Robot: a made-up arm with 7 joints.
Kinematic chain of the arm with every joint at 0, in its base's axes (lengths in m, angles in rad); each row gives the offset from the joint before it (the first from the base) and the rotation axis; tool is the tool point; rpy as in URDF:
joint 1: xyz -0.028 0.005 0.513 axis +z
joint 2: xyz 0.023 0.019 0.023 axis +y
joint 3: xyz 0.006 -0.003 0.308 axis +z
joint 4: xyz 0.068 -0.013 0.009 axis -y
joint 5: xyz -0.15 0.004 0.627 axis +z
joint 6: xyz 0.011 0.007 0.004 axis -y
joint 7: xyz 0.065 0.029 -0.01 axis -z
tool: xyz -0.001 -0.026 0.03 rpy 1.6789 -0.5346 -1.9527
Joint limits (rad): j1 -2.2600..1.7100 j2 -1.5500..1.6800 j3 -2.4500..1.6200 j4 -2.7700..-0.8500 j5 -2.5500..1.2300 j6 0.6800..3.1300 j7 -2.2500..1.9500
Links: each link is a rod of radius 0.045 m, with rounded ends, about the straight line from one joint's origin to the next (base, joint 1, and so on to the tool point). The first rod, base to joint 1, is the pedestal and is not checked.
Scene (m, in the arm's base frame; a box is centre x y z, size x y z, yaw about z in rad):
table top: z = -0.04
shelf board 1: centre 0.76 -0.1 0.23 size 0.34 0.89 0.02 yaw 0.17
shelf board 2: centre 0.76 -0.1 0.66 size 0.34 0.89 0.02 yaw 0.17
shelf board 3: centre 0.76 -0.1 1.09 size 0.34 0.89 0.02 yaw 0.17
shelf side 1: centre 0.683 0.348 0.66 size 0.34 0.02 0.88 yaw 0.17
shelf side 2: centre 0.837 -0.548 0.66 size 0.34 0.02 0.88 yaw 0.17
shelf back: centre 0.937 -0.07 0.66 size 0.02 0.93 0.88 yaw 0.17
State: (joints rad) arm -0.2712 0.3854 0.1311 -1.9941 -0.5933 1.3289 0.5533
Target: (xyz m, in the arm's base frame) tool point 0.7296 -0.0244 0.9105
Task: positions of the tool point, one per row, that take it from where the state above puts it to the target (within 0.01 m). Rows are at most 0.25 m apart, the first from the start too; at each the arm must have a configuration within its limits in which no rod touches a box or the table.
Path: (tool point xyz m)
1: 0.6898 -0.2735 0.4653
2: 0.5761 -0.4208 0.5258
3: 0.4241 -0.5232 0.5734
4: 0.2516 -0.5756 0.5989
5: 0.0780 -0.5790 0.5972
6: 0.2191 -0.5336 0.6629
7: 0.3281 -0.4501 0.7397
8: 0.3975 -0.3378 0.8137
9: 0.4255 -0.2094 0.8732
10: 0.4159 -0.0783 0.9105
11: 0.5100 -0.0638 0.9411
12: 0.6185 -0.0445 0.9418
13: 0.7296 -0.0244 0.9105

